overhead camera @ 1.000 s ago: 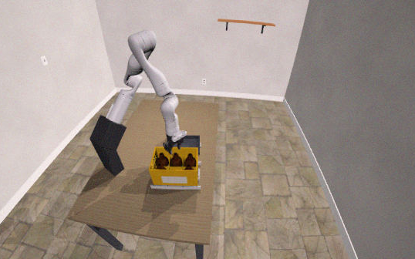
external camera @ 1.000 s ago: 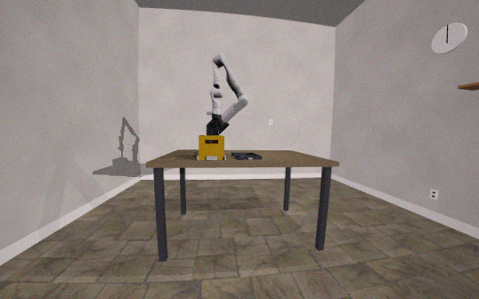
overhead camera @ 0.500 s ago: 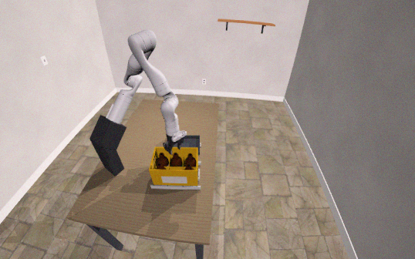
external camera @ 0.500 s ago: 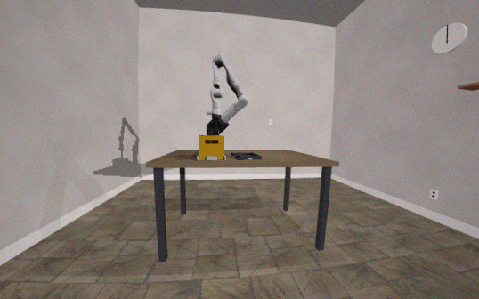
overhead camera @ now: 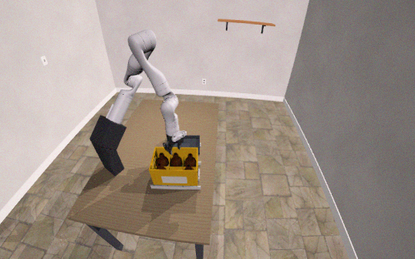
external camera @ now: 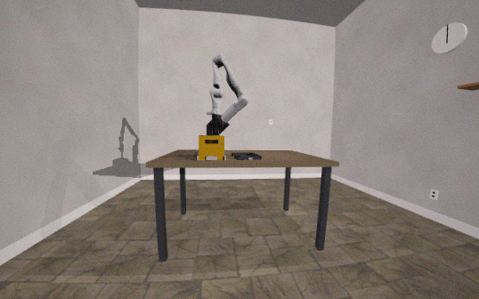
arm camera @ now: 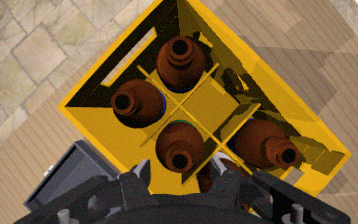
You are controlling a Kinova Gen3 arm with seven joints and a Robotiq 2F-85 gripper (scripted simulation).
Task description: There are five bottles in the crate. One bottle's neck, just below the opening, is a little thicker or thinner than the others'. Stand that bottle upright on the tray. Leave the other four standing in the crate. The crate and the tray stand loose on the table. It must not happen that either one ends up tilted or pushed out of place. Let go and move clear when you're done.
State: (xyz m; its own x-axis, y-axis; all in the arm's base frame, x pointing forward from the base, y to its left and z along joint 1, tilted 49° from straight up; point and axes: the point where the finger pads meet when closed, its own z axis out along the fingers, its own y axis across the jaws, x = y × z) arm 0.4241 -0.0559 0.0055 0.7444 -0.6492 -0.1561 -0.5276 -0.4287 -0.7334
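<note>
The yellow crate is 12 cm below my hand, 4 cm to the right of it and 1 cm ahead of it. The rest, counted from my hand: dark grey tray (24 cm to the left, 19 cm below, 2 cm behind).
</note>
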